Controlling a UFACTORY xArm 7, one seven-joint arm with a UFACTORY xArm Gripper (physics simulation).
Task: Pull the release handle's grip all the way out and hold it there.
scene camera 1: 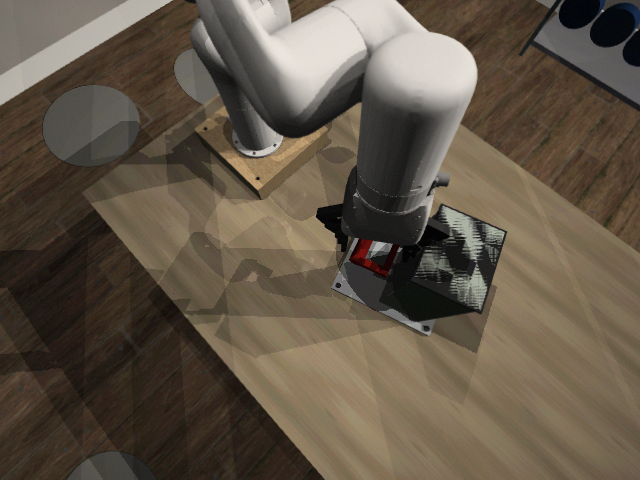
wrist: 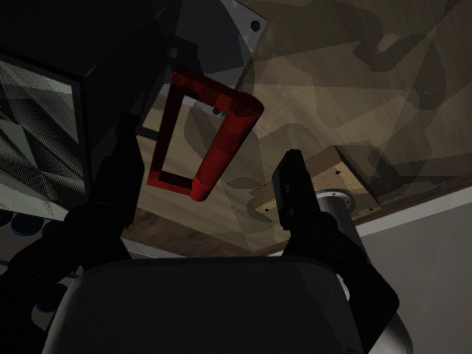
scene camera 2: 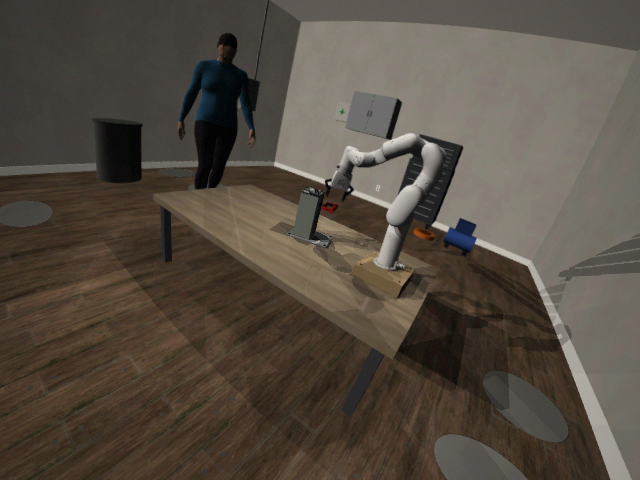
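Observation:
The release handle is a red rectangular frame (scene camera 1: 369, 267) (scene camera 2: 329, 207) (wrist: 226, 150) with a thick round grip bar on its outer side. A short dark rod (wrist: 147, 133) shows between the frame and the tall dark housing (scene camera 1: 467, 258) (scene camera 2: 307, 214) (wrist: 35, 132). How far out it stands is hard to tell. My gripper (scene camera 1: 376, 251) (scene camera 2: 338, 196) (wrist: 214, 157) is open and empty, above the handle. In the wrist view the frame shows between the two fingers; one finger is on the housing side, the other beyond the grip bar. In scene camera 1 the wrist hides part of the frame.
The housing stands on a grey bolted plate (scene camera 1: 361, 290) (scene camera 2: 324, 242) (wrist: 241, 42) on the wooden table (scene camera 1: 289, 377) (scene camera 2: 232, 219). The arm's wooden base block (scene camera 1: 268, 178) (scene camera 2: 379, 279) (wrist: 322, 167) is nearby. A person (scene camera 2: 219, 98) stands behind the table.

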